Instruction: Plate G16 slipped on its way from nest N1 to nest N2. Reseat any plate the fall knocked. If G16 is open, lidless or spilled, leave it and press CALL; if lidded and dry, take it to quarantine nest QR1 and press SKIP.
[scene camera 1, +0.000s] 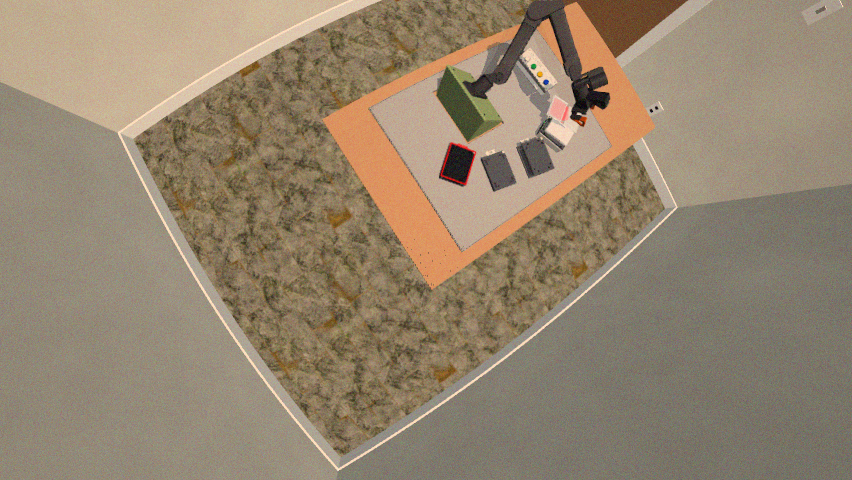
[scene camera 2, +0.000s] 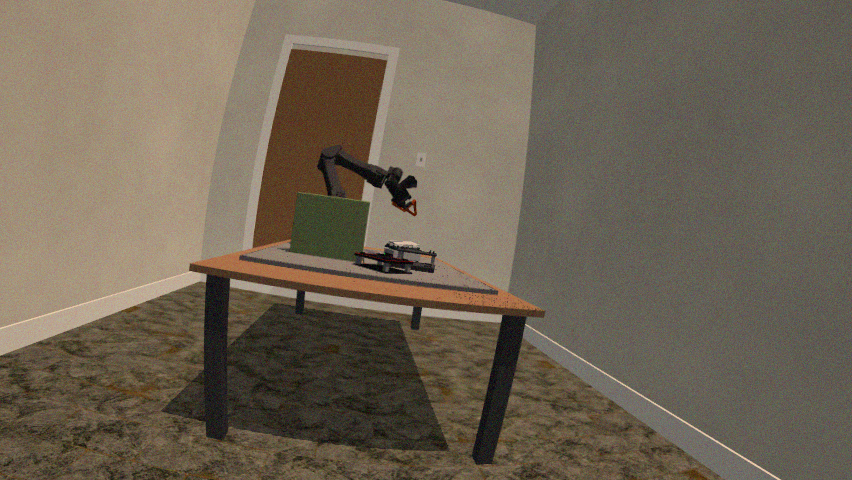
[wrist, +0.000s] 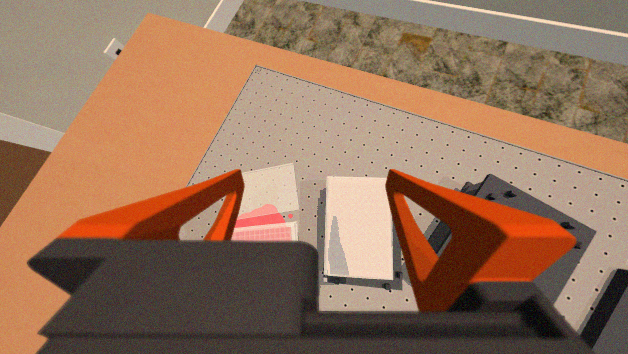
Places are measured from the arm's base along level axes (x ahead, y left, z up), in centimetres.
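Pixels of known places: gripper, between the fingertips: (scene camera 1: 587, 117) (scene camera 2: 410, 213) (wrist: 314, 177); arm's base, origin of its link: (scene camera 1: 475, 91) (scene camera 2: 327, 220).
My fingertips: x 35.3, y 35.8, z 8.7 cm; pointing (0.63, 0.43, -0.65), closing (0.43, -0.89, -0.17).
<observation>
For each thing: its middle in the pictures, then the offset to it from my fingertips. "pt": a spot on its surface instead. Level surfaces: height alone.
- plate with pink wells, middle of its body: (wrist: 261, 251) (scene camera 1: 557, 108) dy +8.1, dx -12.2, dz -21.1 cm
- pink puddle, middle of its body: (wrist: 268, 214) dy +10.3, dx -6.5, dz -21.8 cm
- small drop, a spot on its surface: (wrist: 290, 216) pt dy +6.4, dx -5.0, dz -21.7 cm
- clear lid, middle of its body: (wrist: 262, 191) (scene camera 1: 572, 119) dy +13.1, dx -3.3, dz -21.5 cm
- white plate, middle of its body: (wrist: 358, 225) (scene camera 2: 404, 244) (scene camera 1: 559, 131) dy -4.3, dx -1.4, dz -14.8 cm
- red-rimmed nest, middle of its body: (scene camera 2: 382, 262) (scene camera 1: 457, 164) dy -56.9, dx -13.1, dz -19.6 cm
- pegboard, height of its surface: dz -21.8 cm
- white panel, middle of its body: (scene camera 1: 537, 71) dy +7.4, dx -33.6, dz -17.7 cm
My gripper (scene camera 1: 580, 121) (scene camera 2: 405, 207) (wrist: 314, 177) is open and empty, high above the plates. A plate with pink wells (scene camera 1: 559, 109) (wrist: 265, 232) lies on the pegboard, partly hidden by the gripper in the wrist view. Its top looks uncovered. A pink puddle (wrist: 260, 218) with a small drop (wrist: 290, 216) spreads beside it. A clear lid (wrist: 272, 187) lies off the plate, next to the puddle. A white plate (scene camera 1: 559, 133) (wrist: 360, 227) (scene camera 2: 402, 244) is on a dark nest; I cannot tell whether it sits fully down. No labels are readable.
Two dark nests (scene camera 1: 498, 170) (scene camera 1: 535, 157) and a red-rimmed nest (scene camera 1: 471, 150) (scene camera 2: 384, 257) stand along the pegboard (scene camera 1: 411, 113). A tall green block (scene camera 1: 466, 106) (scene camera 2: 329, 226) stands by the arm's base. A white panel (scene camera 1: 527, 59) carries coloured buttons.
</observation>
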